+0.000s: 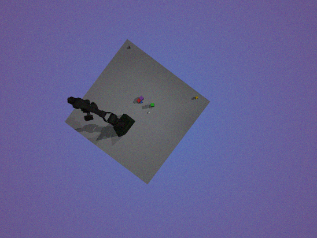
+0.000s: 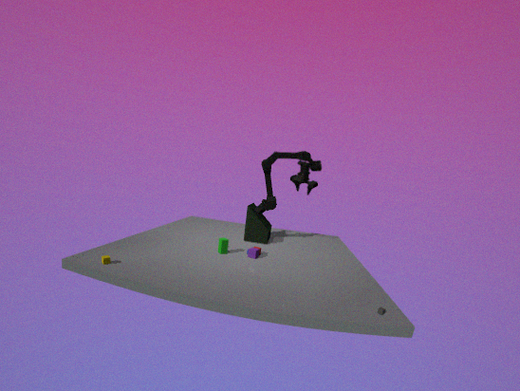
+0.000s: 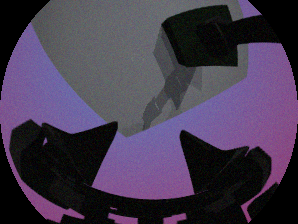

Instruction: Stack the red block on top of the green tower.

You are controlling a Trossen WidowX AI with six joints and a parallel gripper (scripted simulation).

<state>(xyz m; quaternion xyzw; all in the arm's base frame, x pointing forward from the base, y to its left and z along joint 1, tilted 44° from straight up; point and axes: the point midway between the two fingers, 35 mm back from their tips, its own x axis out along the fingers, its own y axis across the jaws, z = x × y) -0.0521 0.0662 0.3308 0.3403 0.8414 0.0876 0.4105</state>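
The red block is 400 mm ahead of my gripper tip, 190 mm to the right of it and 320 mm below it. Round my gripper tip: purple block 440 mm ahead, 200 mm to the right, 320 mm below; tiny white speck 370 mm ahead, 380 mm to the right, 330 mm below; small grey object 820 mm ahead, 330 mm to the left, 330 mm below.
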